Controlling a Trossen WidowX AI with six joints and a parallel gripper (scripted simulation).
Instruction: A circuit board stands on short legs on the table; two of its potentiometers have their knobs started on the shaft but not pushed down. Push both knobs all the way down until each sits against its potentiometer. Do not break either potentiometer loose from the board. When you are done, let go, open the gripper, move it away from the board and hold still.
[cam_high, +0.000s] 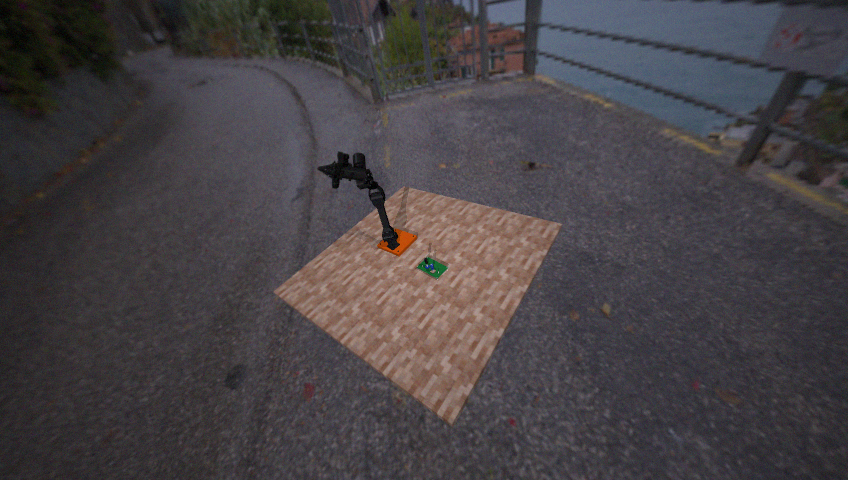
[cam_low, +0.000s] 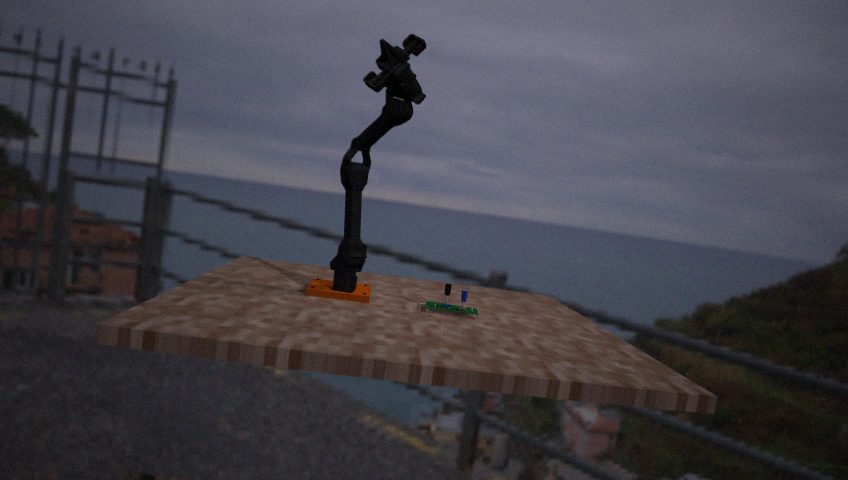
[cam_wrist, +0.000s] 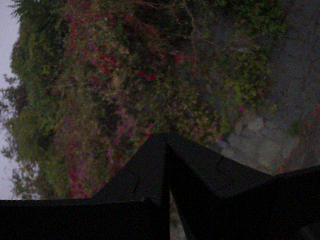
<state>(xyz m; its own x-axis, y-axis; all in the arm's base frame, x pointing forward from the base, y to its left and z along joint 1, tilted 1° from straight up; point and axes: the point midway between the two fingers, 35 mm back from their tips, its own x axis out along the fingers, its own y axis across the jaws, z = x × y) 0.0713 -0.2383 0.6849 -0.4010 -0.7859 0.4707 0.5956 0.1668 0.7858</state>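
My gripper tip is 650 mm above the black knob, 260 mm to the right of it and 260 mm short of it. Round my gripper tip: blue knob 660 mm below, 310 mm ahead, 250 mm to the left.
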